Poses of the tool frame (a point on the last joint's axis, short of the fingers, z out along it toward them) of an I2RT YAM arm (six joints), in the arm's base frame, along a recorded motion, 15 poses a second.
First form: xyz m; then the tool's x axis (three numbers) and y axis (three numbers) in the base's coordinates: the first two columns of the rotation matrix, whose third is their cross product.
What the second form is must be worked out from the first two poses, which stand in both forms.
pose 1, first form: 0.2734, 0.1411, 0.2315, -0.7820, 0.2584, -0.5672, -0.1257, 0.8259, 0.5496
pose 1, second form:
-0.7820, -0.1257, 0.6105, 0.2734
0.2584, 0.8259, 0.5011, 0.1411
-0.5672, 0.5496, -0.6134, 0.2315
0, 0, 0, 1

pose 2, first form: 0.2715, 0.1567, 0.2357, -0.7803, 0.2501, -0.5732, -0.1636, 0.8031, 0.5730
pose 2, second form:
-0.7803, -0.1636, 0.6036, 0.2715
0.2501, 0.8031, 0.5409, 0.1567
-0.5732, 0.5730, -0.5857, 0.2357
0, 0, 0, 1

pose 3, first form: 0.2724, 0.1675, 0.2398, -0.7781, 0.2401, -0.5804, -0.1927, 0.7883, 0.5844
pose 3, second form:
-0.7781, -0.1927, 0.5978, 0.2724
0.2401, 0.7883, 0.5666, 0.1675
-0.5804, 0.5844, -0.5671, 0.2398
0, 0, 0, 1

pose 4, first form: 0.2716, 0.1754, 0.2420, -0.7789, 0.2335, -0.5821, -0.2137, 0.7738, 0.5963
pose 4, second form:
-0.7789, -0.2137, 0.5897, 0.2716
0.2335, 0.7738, 0.5889, 0.1754
-0.5821, 0.5963, -0.5528, 0.2420
0, 0, 0, 1

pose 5, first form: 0.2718, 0.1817, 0.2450, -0.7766, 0.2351, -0.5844, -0.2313, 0.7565, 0.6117
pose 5, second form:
-0.7766, -0.2313, 0.5859, 0.2718
0.2351, 0.7565, 0.6102, 0.1817
-0.5844, 0.6117, -0.5331, 0.2450
0, 0, 0, 1

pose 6, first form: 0.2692, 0.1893, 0.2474, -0.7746, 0.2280, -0.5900, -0.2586, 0.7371, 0.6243
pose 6, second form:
-0.7746, -0.2586, 0.5772, 0.2692
0.2280, 0.7371, 0.6362, 0.1893
-0.5900, 0.6243, -0.5120, 0.2474
0, 0, 0, 1

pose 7, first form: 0.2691, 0.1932, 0.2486, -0.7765, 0.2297, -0.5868, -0.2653, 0.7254, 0.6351
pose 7, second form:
-0.7765, -0.2653, 0.5715, 0.2691
0.2297, 0.7254, 0.6488, 0.1932
-0.5868, 0.6351, -0.5023, 0.2486
0, 0, 0, 1

